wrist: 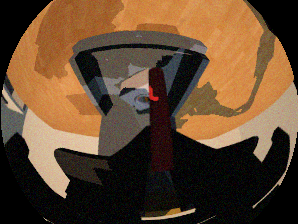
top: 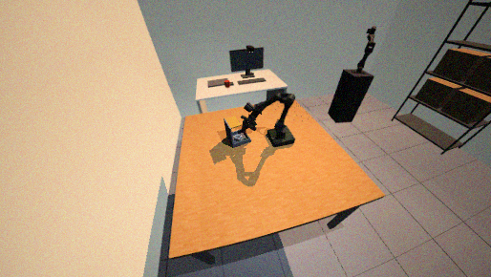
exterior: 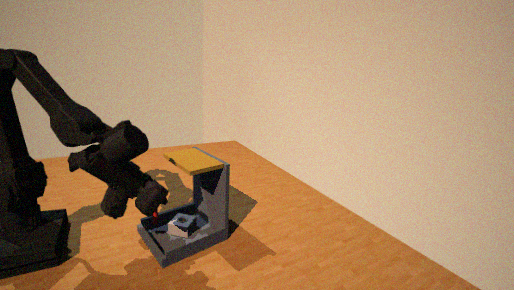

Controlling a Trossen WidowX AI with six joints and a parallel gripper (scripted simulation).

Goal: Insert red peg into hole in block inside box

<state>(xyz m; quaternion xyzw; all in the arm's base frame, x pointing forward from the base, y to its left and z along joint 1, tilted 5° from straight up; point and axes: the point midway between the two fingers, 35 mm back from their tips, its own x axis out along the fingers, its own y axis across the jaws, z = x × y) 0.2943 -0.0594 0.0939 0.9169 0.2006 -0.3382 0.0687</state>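
Now: gripper tip 110 mm short of the back wall, 20 mm to the right of it and 10 mm below it. The rest, counted from my gripper tip: red peg 20 mm behind, 10 mm to the right, 10 mm below; then yellow roof 100 mm above, 70 mm ahead, 10 mm to the left.
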